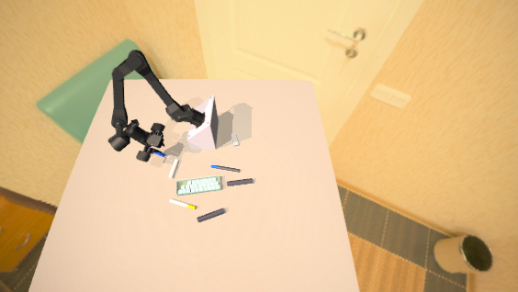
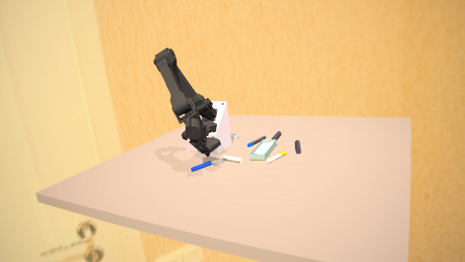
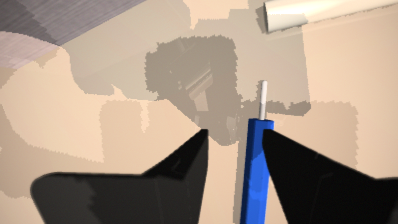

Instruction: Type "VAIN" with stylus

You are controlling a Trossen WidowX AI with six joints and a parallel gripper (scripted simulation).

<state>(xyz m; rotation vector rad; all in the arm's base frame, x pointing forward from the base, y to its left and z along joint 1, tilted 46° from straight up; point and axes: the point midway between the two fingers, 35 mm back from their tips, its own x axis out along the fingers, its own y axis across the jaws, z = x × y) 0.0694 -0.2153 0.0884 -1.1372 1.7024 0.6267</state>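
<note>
Right now my gripper tip is 3 cm above the blue stylus, 1 cm to the left of it and 1 cm short of it. Also, from my gripper tip: white stick: 9 cm ahead, 5 cm to the left, 3 cm below; then blue-tipped grey pen: 27 cm to the left, 10 cm ahead, 3 cm below; then yellow-tipped white pen: 27 cm ahead, 12 cm to the left, 3 cm below.
</note>
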